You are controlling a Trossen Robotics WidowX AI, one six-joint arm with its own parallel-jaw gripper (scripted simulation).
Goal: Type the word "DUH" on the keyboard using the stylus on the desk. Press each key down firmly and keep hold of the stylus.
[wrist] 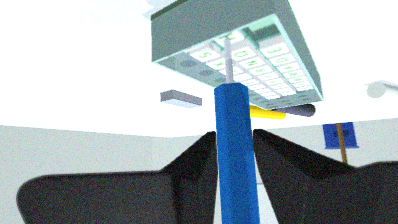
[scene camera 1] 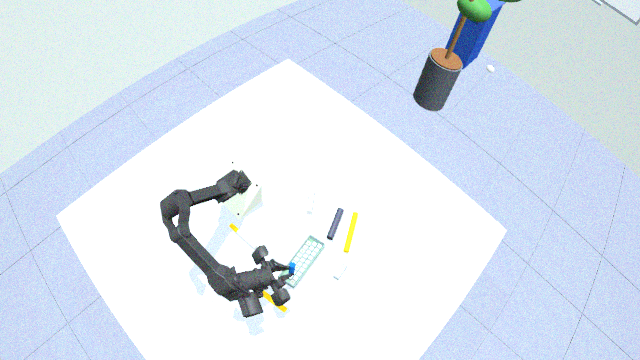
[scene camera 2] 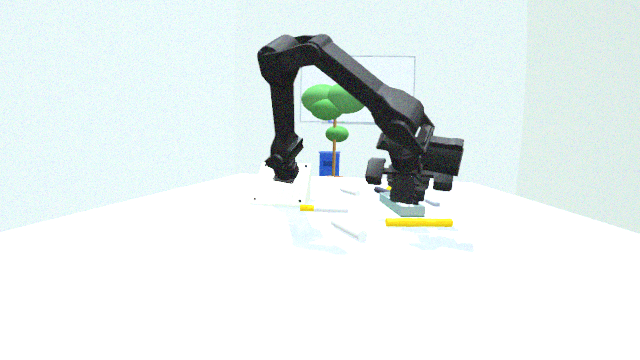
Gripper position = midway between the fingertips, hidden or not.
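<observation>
My gripper is visible to me at (scene camera 2: 410, 187). I can also see my gripper from elsewhere: it appears at (scene camera 1: 291, 271), and it is there at (wrist: 234, 138) too.
</observation>
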